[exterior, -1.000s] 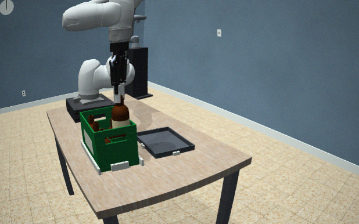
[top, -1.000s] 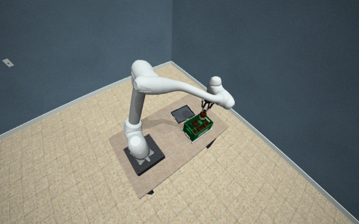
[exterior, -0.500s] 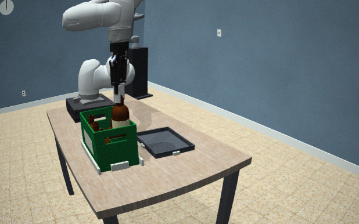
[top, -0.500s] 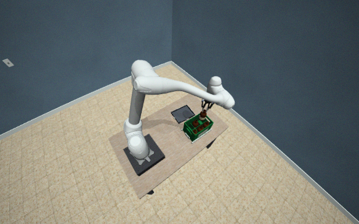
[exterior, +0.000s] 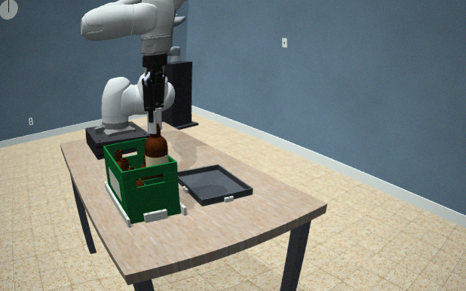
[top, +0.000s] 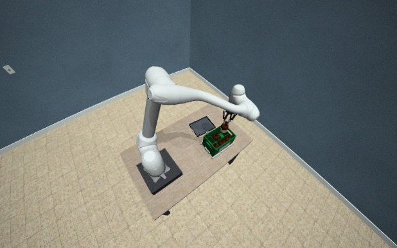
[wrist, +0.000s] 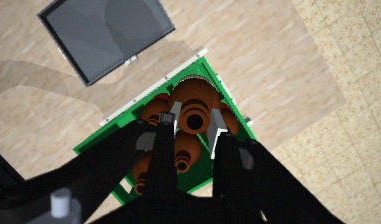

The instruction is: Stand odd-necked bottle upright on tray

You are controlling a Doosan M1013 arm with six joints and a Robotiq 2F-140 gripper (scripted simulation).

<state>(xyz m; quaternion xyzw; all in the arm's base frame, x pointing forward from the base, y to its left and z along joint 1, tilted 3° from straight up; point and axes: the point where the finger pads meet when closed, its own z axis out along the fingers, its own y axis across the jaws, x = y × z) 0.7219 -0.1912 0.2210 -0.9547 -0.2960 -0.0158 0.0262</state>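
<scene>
Right now the brown bottle is 90 mm below my hand. The rest, counted from my hand: dark tray (280 mm below, 250 mm to the left, 40 mm behind); then green crate (210 mm below, 100 mm behind, 30 mm to the right).
</scene>
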